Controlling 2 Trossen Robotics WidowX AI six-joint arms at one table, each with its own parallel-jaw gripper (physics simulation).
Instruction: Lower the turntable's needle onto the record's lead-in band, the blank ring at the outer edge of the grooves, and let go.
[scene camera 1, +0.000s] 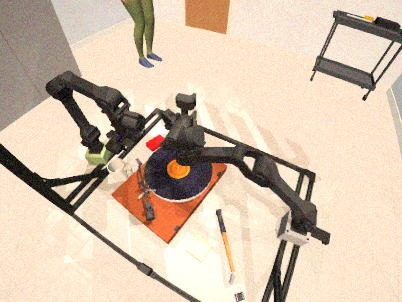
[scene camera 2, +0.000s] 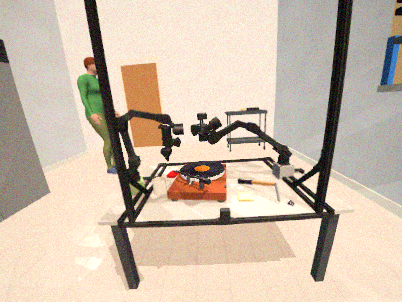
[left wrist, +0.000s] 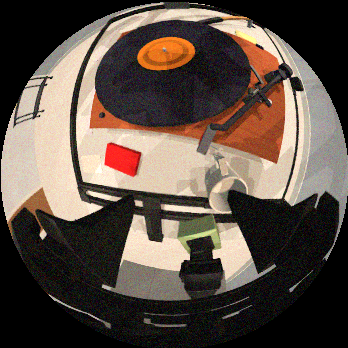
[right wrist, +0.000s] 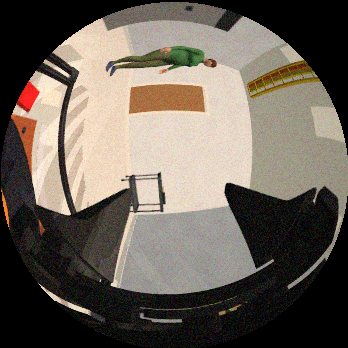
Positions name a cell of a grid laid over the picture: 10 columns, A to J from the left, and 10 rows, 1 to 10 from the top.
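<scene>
Tonearm (left wrist: F4) visible. Left gripper (left wrist: F6) open, holding nothing. Right gripper (scene camera 1: E4) (right wrist: F6) open, empty.
</scene>
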